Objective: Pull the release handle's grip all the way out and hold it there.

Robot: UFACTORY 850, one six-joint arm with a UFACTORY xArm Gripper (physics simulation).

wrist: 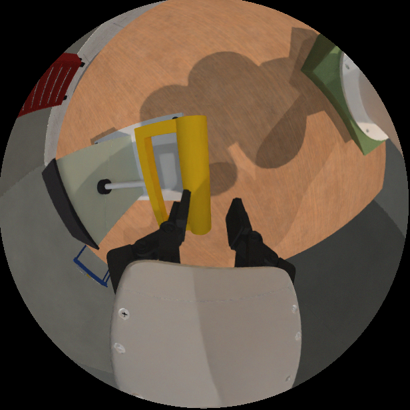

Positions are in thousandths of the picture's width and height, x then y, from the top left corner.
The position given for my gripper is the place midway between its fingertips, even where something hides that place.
Note:
I see my gripper (511,499) and a grey mounting plate (401,357).

